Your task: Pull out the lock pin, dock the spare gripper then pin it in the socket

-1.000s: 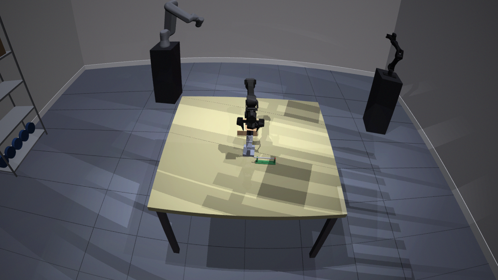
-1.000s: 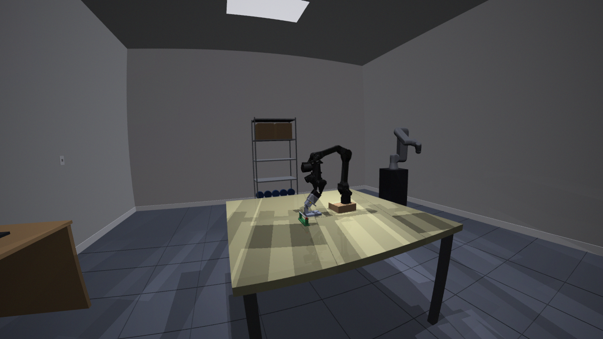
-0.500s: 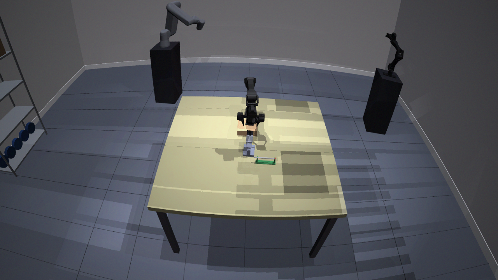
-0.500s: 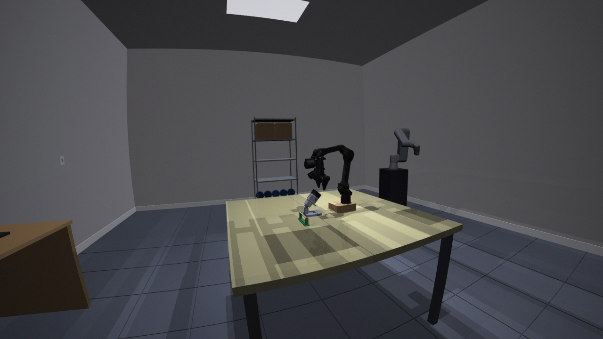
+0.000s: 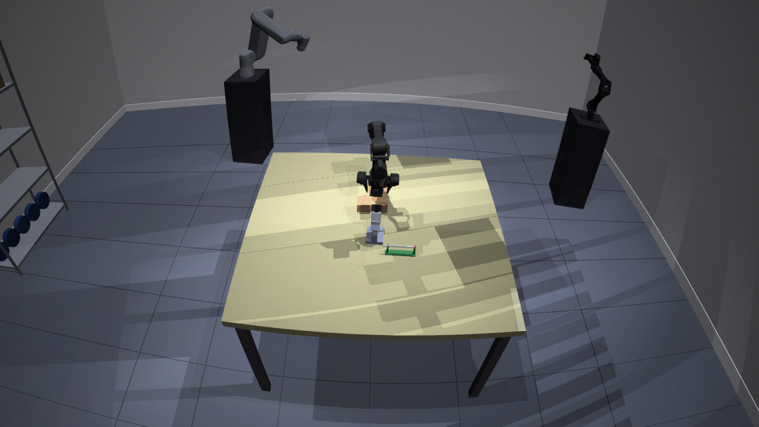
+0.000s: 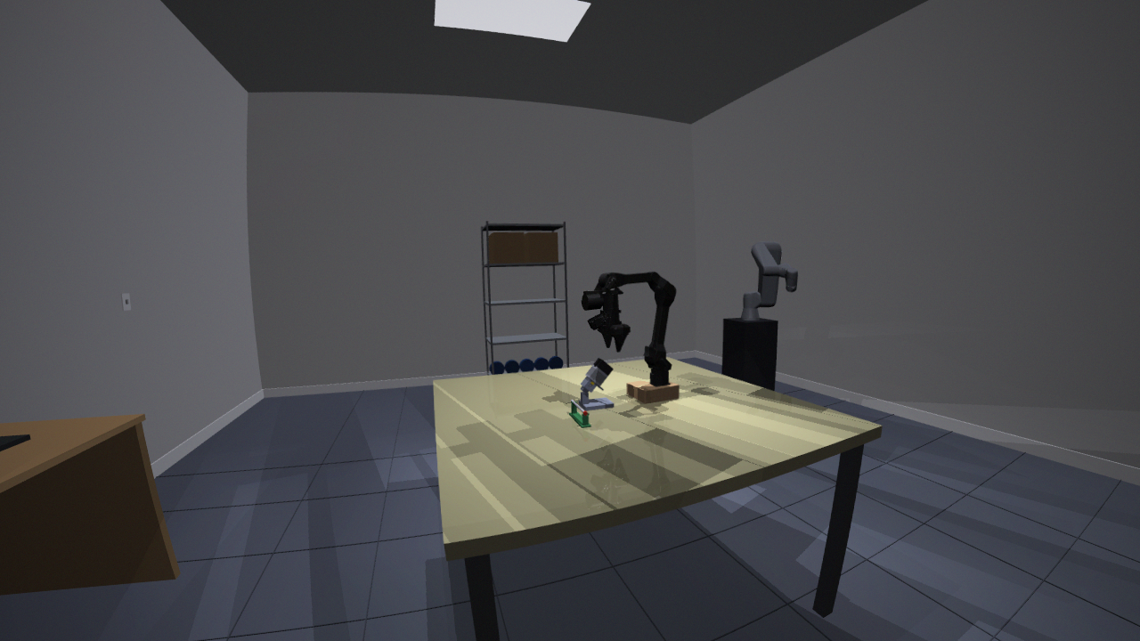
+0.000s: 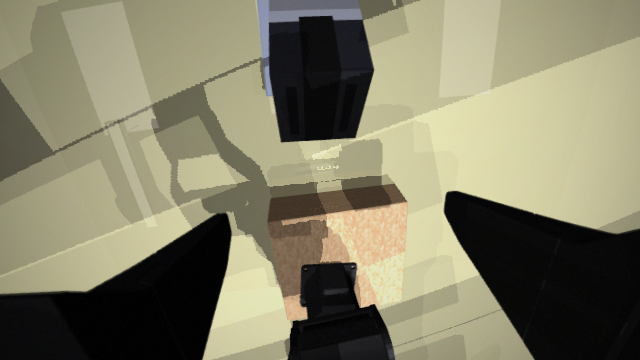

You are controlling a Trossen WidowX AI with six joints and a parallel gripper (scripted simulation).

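Right now my gripper tip is 180 mm above the green rack, 160 mm short of it and 140 mm to the right of it. Also, from my gripper tip: mount: 150 mm below, 90 mm ahead, 10 mm to the left; spare gripper: 90 mm below, 70 mm ahead, 10 mm to the left.
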